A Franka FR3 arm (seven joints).
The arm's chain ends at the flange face. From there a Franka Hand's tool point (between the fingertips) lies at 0.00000 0.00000 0.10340 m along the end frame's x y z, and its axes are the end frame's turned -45 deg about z.
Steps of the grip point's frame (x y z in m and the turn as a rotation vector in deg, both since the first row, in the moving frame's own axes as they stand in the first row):
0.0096, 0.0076, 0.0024, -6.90, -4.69, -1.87
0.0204, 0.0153, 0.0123, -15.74, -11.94, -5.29
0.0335, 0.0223, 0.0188, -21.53, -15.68, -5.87
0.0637, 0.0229, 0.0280, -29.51, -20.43, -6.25
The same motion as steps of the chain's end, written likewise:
0.0091, -0.0161, 0.0035, -8.20, 1.56, -1.87
0.0189, -0.0380, 0.0184, -19.57, 2.69, -5.29
0.0299, -0.0533, 0.0298, -26.31, 4.14, -5.87
0.0471, -0.0878, 0.0476, -35.31, 6.42, -6.25

